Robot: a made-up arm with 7 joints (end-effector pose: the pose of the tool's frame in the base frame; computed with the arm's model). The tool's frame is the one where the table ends. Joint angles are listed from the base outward.
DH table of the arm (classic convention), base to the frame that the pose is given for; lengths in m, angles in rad. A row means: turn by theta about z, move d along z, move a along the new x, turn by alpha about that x. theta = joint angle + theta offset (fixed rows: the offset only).
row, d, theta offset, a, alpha
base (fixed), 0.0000, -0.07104, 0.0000, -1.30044
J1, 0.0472, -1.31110, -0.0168, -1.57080
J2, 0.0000, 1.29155, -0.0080, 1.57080
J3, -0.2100, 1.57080, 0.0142, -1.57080
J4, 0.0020, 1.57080, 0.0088, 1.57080
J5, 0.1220, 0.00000, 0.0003, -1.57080
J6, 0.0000, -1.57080, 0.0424, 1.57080
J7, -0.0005, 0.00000, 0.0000, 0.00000
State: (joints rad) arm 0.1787 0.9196 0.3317 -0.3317 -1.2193 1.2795 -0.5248
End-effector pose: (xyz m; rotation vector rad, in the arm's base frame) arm 0.0877 0.2195 -0.1499 -0.5119 1.1698 -0.6338
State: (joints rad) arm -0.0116 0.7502 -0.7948 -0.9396 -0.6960 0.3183 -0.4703
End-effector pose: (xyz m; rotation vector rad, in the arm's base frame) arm 0.0504 0.0482 -0.1445 -0.3653 0.2510 -1.6181
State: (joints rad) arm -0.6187 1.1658 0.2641 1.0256 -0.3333 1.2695 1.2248
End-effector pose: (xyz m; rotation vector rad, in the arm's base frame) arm 0.1486 0.3553 -0.1072 0.8536 1.4280 1.9841
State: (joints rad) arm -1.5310 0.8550 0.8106 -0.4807 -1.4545 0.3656 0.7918
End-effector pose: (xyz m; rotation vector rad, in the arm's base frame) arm 0.1209 0.1820 0.1505 -0.9688 -1.3773 -0.1739
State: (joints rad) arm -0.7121 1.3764 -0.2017 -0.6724 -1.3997 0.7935 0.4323
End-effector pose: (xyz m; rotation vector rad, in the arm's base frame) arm 0.1807 0.1332 -0.0090 0.4530 0.2892 -0.3859
